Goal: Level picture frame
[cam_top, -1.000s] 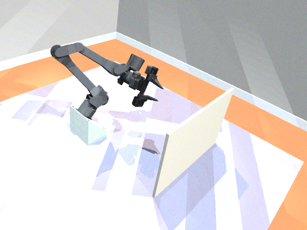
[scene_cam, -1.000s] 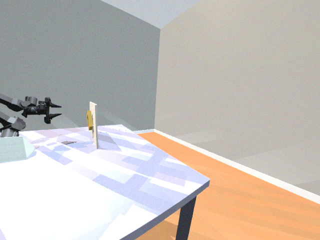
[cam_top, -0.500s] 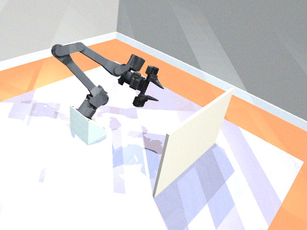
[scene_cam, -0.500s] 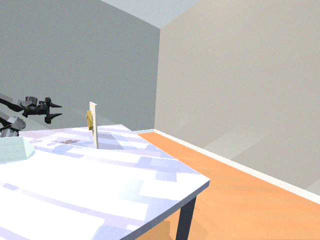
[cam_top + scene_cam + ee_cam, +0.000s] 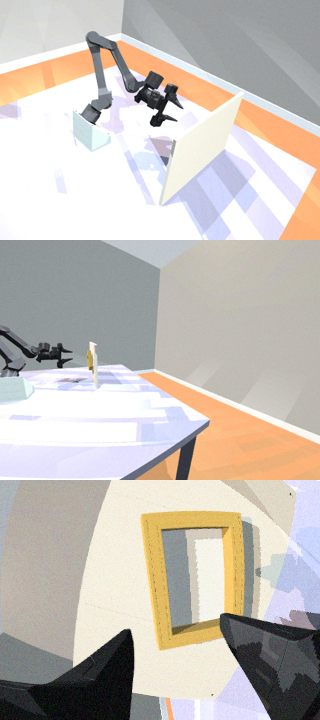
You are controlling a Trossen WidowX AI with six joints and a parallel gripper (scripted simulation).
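The picture frame lies 130 mm ahead of my gripper tip, 50 mm below it and 20 mm to the right of it. Also, from my gripper tip: cream wall panel: 140 mm ahead, 50 mm below, 20 mm to the right.
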